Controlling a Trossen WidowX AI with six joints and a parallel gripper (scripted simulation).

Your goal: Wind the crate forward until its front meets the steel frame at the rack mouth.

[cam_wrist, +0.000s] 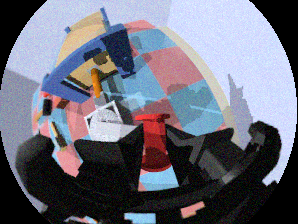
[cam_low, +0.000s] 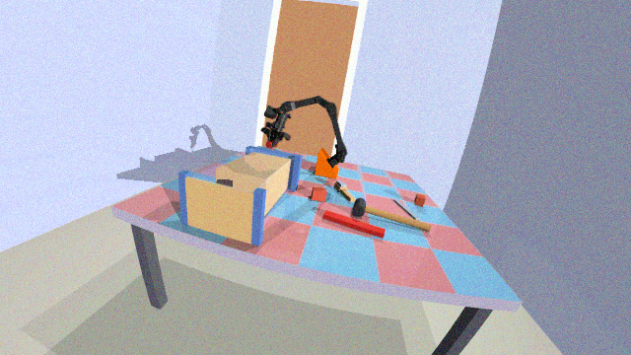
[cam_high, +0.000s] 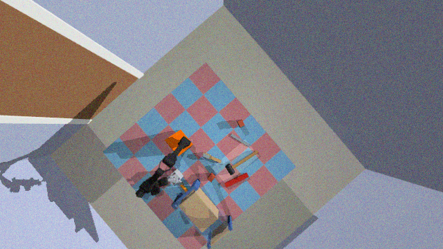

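My gripper tip is now 190 mm short of the blue steel frame, 100 mm to the right of it and 20 mm above it. The rest, counted from my gripper tip: winch 20 mm ahead, 90 mm to the left, 100 mm below; dark red knob 10 mm behind, 10 mm to the left; cubby 440 mm ahead, 110 mm to the left, 50 mm below.
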